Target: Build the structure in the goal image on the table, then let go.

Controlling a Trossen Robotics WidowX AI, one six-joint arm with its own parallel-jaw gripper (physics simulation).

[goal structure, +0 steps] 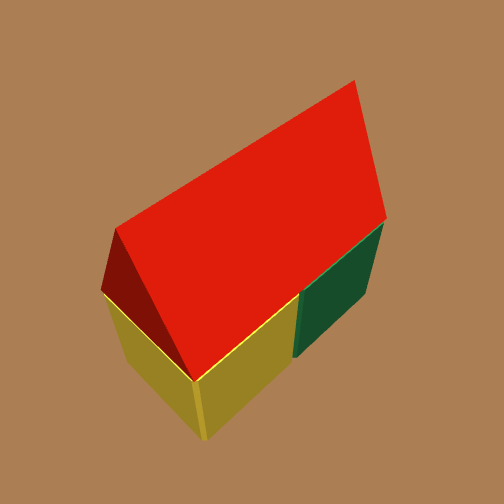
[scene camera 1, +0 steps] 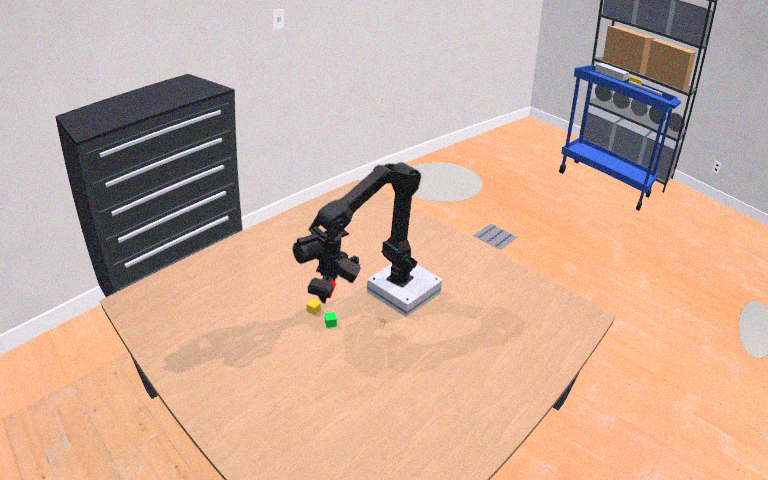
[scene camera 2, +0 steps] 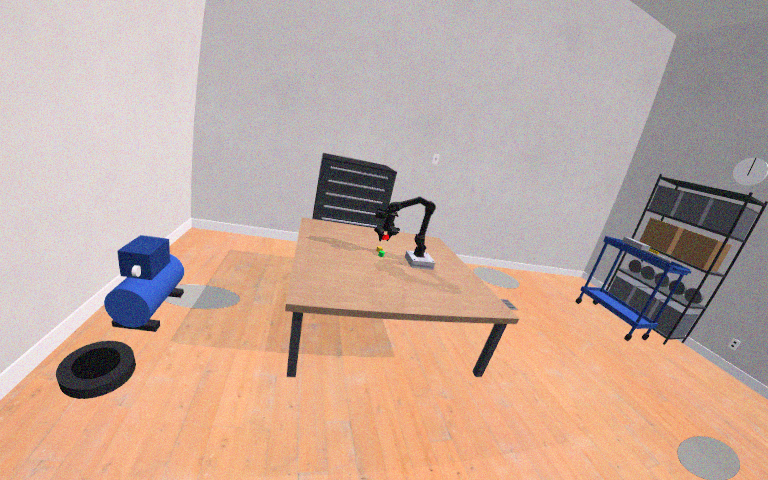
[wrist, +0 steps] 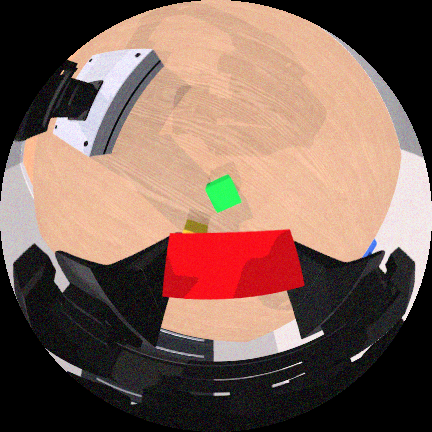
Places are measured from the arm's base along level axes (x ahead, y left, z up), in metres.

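Pixels of known places: gripper, fingertip midpoint: (scene camera 2: 383, 241) (wrist: 228, 239); arm's base, link origin: (scene camera 1: 400, 278) (scene camera 2: 418, 255) (wrist: 83, 100).
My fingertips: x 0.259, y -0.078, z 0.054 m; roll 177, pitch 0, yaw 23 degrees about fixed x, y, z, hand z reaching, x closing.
Observation:
For each thing: its top centre in the pictures, then the offset to it from my fingertips. Level surfaces: height alone.
- red block, top centre: (wrist: 236, 305) (scene camera 2: 384, 234) dz +0.049, dx +0.002, dy -0.004 m
- green cube, top centre: (wrist: 223, 195) (scene camera 1: 330, 315) (scene camera 2: 382, 251) dz -0.076, dx -0.003, dy +0.009 m
- yellow cube, top centre: (wrist: 191, 242) (scene camera 1: 313, 302) (scene camera 2: 380, 247) dz -0.076, dx -0.014, dy -0.069 m
- wooden table, surface height: dz -0.109 m
My gripper (scene camera 1: 328, 289) (wrist: 228, 239) is shut on a red block (scene camera 1: 333, 288) (scene camera 2: 385, 237) (wrist: 227, 262), gripped by its two ends. It holds the block above the table, over the area of the two cubes. A green cube (scene camera 1: 330, 319) (scene camera 2: 381, 254) (wrist: 224, 194) lies on the table. A yellow cube (scene camera 1: 313, 306) (scene camera 2: 380, 248) (wrist: 195, 226) lies on the table a little apart from the green one. In the wrist view the red block hides part of the yellow cube. In scene camera 1 the finger hides most of the red block.
The arm's pale square base (scene camera 1: 404, 291) (scene camera 2: 420, 260) (wrist: 107, 100) stands on the wooden table (scene camera 1: 396, 407) (scene camera 2: 351, 288) (wrist: 350, 200) near the cubes. A dark drawer cabinet (scene camera 1: 164, 186) (scene camera 2: 353, 189) stands beyond the table. A blue cart (scene camera 1: 611, 164) (scene camera 2: 617, 308) stands off on the floor.

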